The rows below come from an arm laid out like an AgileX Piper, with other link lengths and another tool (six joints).
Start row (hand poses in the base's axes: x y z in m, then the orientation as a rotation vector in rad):
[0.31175, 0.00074, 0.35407, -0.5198, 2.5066, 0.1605]
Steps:
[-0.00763, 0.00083, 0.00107, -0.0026, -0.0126, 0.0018]
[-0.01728, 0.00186, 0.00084, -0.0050, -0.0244, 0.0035]
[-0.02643, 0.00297, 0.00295, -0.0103, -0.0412, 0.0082]
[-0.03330, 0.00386, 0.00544, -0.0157, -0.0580, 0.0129]
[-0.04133, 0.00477, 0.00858, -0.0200, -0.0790, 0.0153]
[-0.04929, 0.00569, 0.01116, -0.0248, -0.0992, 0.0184]
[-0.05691, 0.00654, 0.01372, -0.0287, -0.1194, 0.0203]
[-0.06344, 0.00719, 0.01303, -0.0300, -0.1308, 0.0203]
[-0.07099, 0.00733, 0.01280, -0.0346, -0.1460, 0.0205]
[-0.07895, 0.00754, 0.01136, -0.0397, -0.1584, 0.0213]
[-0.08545, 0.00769, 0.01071, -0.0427, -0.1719, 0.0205]
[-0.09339, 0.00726, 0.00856, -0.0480, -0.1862, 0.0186]
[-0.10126, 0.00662, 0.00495, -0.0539, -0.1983, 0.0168]
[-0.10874, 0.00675, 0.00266, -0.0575, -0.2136, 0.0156]
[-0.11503, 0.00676, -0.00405, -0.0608, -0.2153, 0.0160]
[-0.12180, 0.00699, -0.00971, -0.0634, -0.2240, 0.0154]
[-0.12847, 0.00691, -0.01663, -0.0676, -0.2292, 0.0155]
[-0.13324, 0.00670, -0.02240, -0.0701, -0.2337, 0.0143]
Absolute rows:
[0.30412, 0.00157, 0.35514, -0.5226, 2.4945, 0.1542]
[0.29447, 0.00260, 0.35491, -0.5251, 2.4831, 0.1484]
[0.28532, 0.00371, 0.35702, -0.5324, 2.4667, 0.1387]
[0.27845, 0.00460, 0.35951, -0.5395, 2.4503, 0.1290]
[0.27042, 0.00551, 0.36265, -0.5431, 2.4301, 0.1186]
[0.26246, 0.00643, 0.36523, -0.5477, 2.4106, 0.1081]
[0.25484, 0.00728, 0.36779, -0.5504, 2.3911, 0.0984]
[0.24831, 0.00793, 0.36710, -0.5502, 2.3802, 0.0936]
[0.24076, 0.00807, 0.36687, -0.5513, 2.3661, 0.0839]
[0.23280, 0.00828, 0.36543, -0.5535, 2.3547, 0.0747]
[0.22630, 0.00843, 0.36478, -0.5528, 2.3422, 0.0671]
[0.21836, 0.00800, 0.36263, -0.5516, 2.3295, 0.0562]
[0.21049, 0.00736, 0.35902, -0.5509, 2.3190, 0.0452]
[0.20301, 0.00749, 0.35673, -0.5498, 2.3048, 0.0364]
[0.19672, 0.00750, 0.35002, -0.5514, 2.3036, 0.0322]
[0.18995, 0.00773, 0.34436, -0.5511, 2.2955, 0.0266]
[0.18328, 0.00765, 0.33744, -0.5524, 2.2910, 0.0203]
[0.17851, 0.00744, 0.33167, -0.5516, 2.2873, 0.0157]

